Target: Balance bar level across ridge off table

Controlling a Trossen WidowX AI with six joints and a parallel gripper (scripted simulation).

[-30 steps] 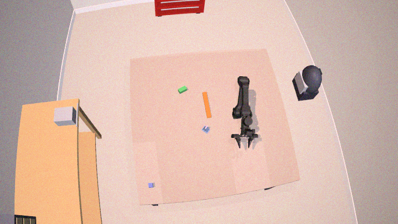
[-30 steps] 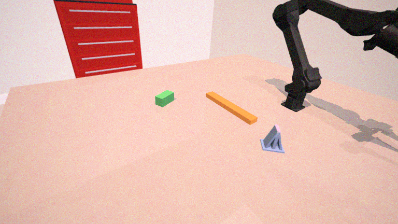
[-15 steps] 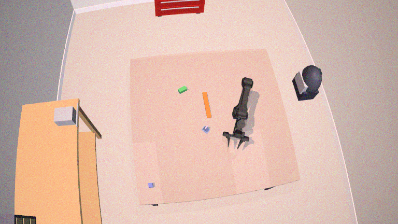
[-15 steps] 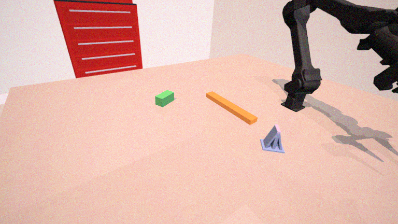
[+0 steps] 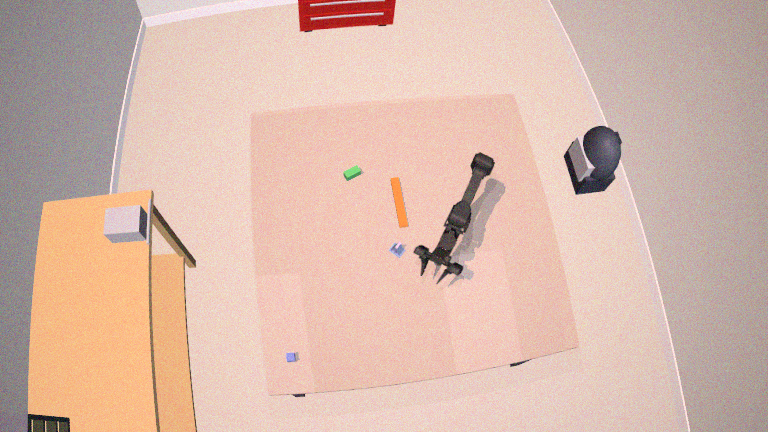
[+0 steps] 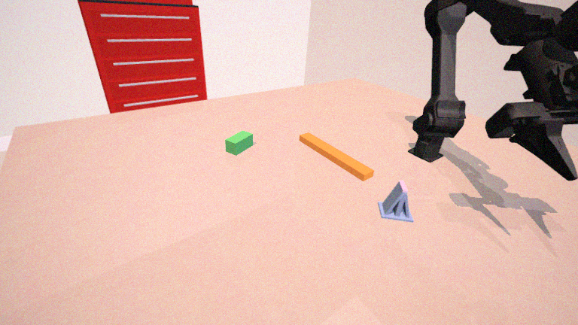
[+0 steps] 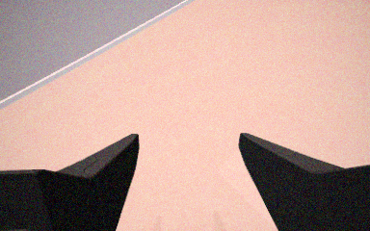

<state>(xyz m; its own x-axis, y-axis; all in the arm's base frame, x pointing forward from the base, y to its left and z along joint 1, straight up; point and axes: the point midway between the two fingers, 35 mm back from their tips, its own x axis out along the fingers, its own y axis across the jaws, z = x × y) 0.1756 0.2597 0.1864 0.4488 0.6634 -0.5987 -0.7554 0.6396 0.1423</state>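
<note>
My gripper tip is now 4 cm short of the orange bar, 40 cm to the left of it and 16 cm above it. Round my gripper tip: small purple cube (55 cm ahead, 22 cm to the left, 15 cm below); then green block (21 cm ahead, 55 cm to the right, 15 cm below); then ridge (8 cm ahead, 19 cm to the right, 13 cm below).
</note>
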